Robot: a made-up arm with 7 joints.
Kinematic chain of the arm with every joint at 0, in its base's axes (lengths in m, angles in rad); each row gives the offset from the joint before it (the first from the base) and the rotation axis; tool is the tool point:
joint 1: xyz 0 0 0 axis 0 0.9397 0.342
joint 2: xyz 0 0 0 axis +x
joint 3: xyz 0 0 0 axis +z
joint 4: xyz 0.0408 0 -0.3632 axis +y
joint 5: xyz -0.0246 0 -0.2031 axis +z
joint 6: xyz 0 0 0 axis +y
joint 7: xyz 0 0 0 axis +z
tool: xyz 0 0 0
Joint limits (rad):
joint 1: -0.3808..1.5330
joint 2: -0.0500..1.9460
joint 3: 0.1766..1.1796
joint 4: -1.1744..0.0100
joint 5: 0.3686..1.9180
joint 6: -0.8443..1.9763
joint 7: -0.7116..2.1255
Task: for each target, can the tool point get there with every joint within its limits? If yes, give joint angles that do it. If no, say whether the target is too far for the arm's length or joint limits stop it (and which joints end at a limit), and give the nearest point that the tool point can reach.
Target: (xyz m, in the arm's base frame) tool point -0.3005 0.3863 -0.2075
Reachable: yes | joints 1.1264 0.7468 0.5835 -1.0047 0.6014 -0.0133 0.5099
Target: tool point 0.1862 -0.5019 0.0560
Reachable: no: joint limits stop it (at a limit: joint 1, joint 2, joint 3, joint 4) | nearest point 0.3644 -0.0230 -0.3607 | short by 0.659 m
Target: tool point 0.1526 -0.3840 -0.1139
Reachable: no: joint limits stop it (at a limit: joint 1, joint 2, joint 3, joint 4) | nearest point 0.3644 -0.0230 -0.3607 | short by 0.486 m
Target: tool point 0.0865 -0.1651 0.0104
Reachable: no: joint limits stop it (at a limit: joint 1, joint 2, joint 3, joint 4) | nearest point 0.3644 -0.0230 -0.3607 | short by 0.485 m
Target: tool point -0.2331 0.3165 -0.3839
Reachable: yes | joints 0.6227 0.3876 1.0481 -0.7952 0.5607 0.3638 1.4967
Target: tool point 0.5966 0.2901 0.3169
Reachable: no: too far | nearest point 0.2181 0.4064 0.2251 | short by 0.406 m
